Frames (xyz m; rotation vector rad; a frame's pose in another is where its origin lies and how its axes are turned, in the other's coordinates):
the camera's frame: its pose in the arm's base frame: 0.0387 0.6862 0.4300 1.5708 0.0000 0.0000
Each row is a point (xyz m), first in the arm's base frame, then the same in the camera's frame.
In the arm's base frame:
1: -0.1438 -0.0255 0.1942
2: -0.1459 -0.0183 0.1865
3: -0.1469 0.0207 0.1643
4: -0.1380 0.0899 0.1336
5: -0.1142 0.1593 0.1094
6: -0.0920 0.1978 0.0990
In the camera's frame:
1: -0.1825 -0.2358 0.7117
2: -0.1846 -0.2435 0.7045
3: -0.1856 -0.2657 0.6655
4: -0.1767 -0.2964 0.5963
5: -0.1529 -0.3206 0.5269
6: -0.1307 -0.3310 0.4884

